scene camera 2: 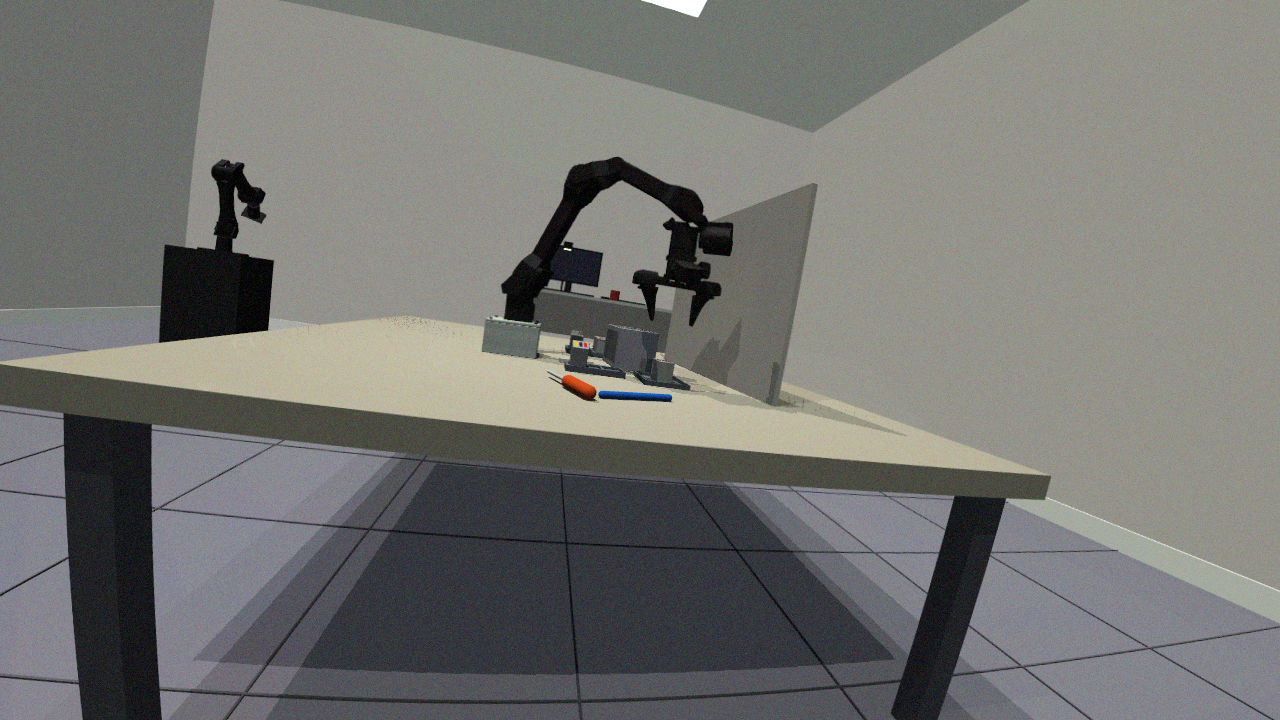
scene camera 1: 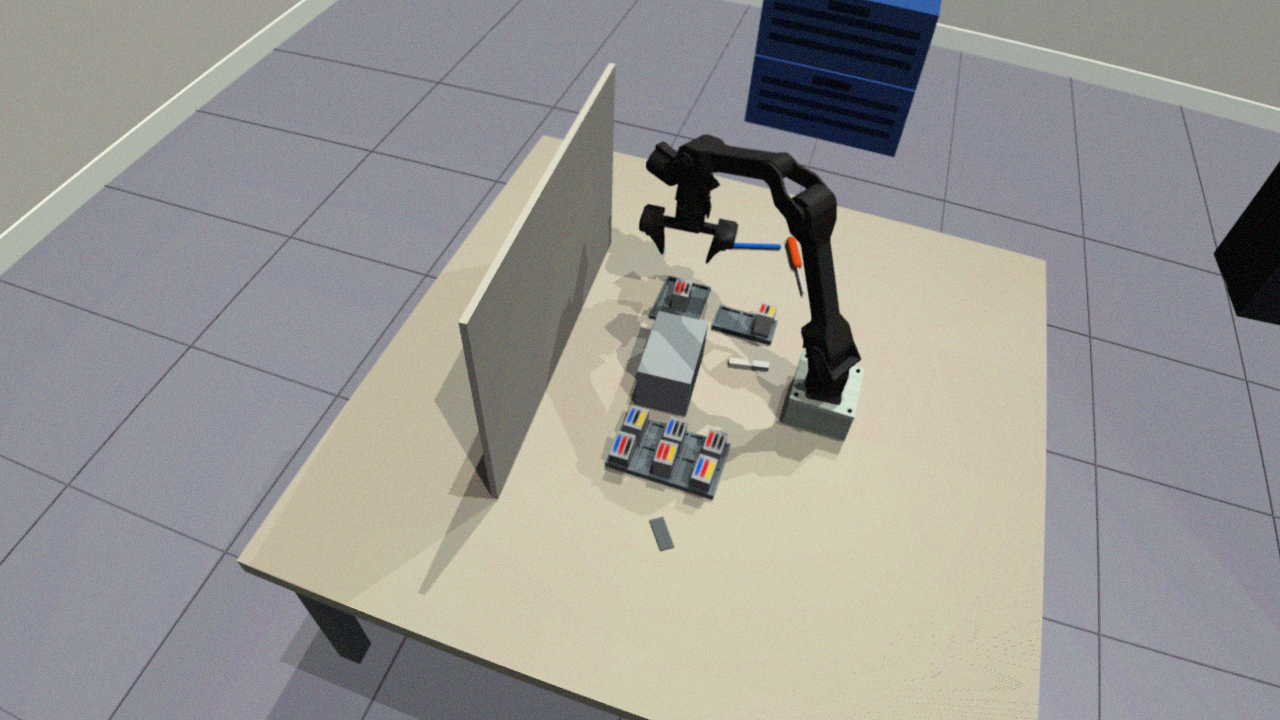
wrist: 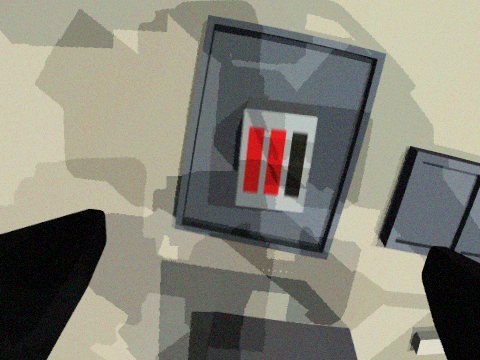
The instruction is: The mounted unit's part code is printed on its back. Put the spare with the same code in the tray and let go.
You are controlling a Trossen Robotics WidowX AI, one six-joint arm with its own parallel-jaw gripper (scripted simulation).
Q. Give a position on a tray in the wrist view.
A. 338, 81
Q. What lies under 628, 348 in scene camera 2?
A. A grey mounted unit.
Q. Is my gripper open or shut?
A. Open.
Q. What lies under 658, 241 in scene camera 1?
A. My gripper.
